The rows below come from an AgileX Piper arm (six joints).
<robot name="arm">
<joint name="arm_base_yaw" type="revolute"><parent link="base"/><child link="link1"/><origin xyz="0 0 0.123"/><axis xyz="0 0 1"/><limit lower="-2.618" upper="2.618"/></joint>
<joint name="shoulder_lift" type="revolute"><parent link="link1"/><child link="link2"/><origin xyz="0 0 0"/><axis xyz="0 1 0"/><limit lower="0" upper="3.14"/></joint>
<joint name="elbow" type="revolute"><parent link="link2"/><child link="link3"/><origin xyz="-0.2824 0 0.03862"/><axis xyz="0 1 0"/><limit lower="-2.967" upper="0"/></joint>
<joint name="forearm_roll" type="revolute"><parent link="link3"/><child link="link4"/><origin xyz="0.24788 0 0.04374"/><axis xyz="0.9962 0 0.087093"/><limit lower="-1.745" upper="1.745"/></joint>
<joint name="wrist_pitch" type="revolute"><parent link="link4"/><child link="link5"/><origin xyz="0 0 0"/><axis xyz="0 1 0"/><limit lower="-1.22" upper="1.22"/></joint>
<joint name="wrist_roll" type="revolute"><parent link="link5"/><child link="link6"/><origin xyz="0.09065 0 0.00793"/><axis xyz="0.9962 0 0.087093"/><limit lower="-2.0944" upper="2.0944"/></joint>
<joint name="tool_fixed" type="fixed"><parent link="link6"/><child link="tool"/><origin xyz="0 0 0" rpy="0 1.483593 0"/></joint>
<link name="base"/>
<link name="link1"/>
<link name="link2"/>
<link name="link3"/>
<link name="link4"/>
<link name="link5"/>
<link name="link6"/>
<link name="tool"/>
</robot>
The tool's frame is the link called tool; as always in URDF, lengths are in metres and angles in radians.
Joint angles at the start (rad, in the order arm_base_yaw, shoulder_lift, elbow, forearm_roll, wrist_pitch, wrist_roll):
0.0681 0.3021 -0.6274 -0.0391 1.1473 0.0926
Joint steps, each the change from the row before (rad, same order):
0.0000 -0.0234 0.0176 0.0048 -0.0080 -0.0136
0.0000 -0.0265 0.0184 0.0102 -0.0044 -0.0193
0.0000 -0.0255 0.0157 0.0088 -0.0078 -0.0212
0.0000 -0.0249 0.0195 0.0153 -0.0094 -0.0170
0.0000 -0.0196 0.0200 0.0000 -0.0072 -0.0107
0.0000 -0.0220 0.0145 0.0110 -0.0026 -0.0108
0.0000 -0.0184 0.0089 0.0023 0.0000 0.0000
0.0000 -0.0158 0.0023 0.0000 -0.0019 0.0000
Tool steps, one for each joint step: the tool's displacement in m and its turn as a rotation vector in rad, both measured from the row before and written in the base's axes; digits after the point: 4 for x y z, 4 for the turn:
-0.0026 0.0002 -0.0039 -0.0050 -0.0137 0.0112
-0.0032 0.0006 -0.0043 -0.0045 -0.0123 0.0169
-0.0029 0.0005 -0.0034 -0.0071 -0.0177 0.0175
-0.0023 0.0011 -0.0045 0.0016 -0.0146 0.0173
-0.0014 -0.0001 -0.0049 -0.0079 -0.0074 0.0067
-0.0023 0.0007 -0.0036 0.0021 -0.0100 0.0114
-0.0022 0.0000 -0.0023 0.0027 -0.0093 0.0010
-0.0021 -0.0001 -0.0003 0.0011 -0.0154 0.0000

